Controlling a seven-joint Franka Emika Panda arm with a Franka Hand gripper.
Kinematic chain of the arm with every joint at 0, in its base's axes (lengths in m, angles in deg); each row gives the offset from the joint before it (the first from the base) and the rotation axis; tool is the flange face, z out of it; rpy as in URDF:
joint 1: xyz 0 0 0.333 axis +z
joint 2: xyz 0 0 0 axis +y
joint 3: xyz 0 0 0.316 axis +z
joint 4: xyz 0.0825 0 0 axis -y
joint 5: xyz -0.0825 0 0.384 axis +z
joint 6: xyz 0 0 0 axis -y
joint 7: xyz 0.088 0 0 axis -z
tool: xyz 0 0 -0.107 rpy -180 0 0
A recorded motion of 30 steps. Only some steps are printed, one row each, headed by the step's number.
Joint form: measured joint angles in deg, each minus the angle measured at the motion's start. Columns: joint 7, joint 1, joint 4, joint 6, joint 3, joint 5, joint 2.
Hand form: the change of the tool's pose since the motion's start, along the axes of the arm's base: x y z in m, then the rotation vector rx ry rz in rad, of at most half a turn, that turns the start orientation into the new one. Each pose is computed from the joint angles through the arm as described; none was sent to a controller.
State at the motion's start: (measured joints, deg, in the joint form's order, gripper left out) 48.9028 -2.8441 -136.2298 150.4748 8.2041 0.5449 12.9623
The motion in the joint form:
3: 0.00 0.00 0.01 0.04 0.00 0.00 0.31
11: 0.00 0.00 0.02 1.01 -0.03 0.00 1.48
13: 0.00 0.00 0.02 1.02 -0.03 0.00 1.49
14: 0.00 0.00 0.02 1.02 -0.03 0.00 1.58
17: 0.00 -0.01 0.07 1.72 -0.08 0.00 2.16
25: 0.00 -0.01 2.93 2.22 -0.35 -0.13 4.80
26: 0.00 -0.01 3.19 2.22 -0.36 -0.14 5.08
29: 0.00 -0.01 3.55 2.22 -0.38 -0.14 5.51
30: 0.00 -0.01 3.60 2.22 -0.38 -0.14 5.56
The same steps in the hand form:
3: -0.0004 0.0000 -0.0026 0.0003 0.0045 0.0000
11: -0.0008 0.0000 -0.0113 0.0026 0.0079 -0.0012
13: -0.0008 0.0000 -0.0114 0.0026 0.0079 -0.0012
14: -0.0009 0.0000 -0.0122 0.0027 0.0095 -0.0012
17: -0.0004 -0.0004 -0.0159 0.0040 0.0066 -0.0027
25: 0.0151 -0.0015 -0.0214 0.0088 -0.0059 -0.0076
26: 0.0164 -0.0015 -0.0223 0.0093 -0.0056 -0.0078
29: 0.0179 -0.0016 -0.0240 0.0100 -0.0043 -0.0084
30: 0.0182 -0.0015 -0.0242 0.0101 -0.0043 -0.0084

